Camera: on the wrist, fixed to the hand. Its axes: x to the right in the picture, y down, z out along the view.
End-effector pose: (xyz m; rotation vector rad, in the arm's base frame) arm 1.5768 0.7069 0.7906 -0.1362 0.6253 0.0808
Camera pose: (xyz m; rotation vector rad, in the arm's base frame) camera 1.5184 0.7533 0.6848 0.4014 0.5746 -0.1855
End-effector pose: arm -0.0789 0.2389 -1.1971 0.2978 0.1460 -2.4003
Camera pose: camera -0.0293 0.2016 -1.3107 0.5081 -0.5835 -2.4908
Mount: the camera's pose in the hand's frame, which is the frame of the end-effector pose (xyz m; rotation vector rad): 0.0166 0.0635 -0.1116 0.5842 -0.0456 -0.0894
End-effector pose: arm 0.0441 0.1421 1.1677 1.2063 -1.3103 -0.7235
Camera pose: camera 0.1399 0.1717 1.2495 1.7279 -1.5715 -0.4381
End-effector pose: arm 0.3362 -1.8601 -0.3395 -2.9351 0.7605 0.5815
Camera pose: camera 0.3577 -1.9395 -0.2395 -2.3936 0.6519 0.3411
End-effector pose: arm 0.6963 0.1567 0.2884 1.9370 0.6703 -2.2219
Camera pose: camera 0.8187 0.1478 0.2472 -1.7266 -0.0784 2.2419
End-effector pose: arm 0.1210 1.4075 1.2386 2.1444 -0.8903 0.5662
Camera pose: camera 0.0723 1.4549 1.3488 2.7117 -0.7027 0.8087
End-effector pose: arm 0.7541 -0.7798 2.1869 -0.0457 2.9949 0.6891
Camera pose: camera 0.7281 -0.7718 2.3135 -0.1273 2.9948 -0.2023
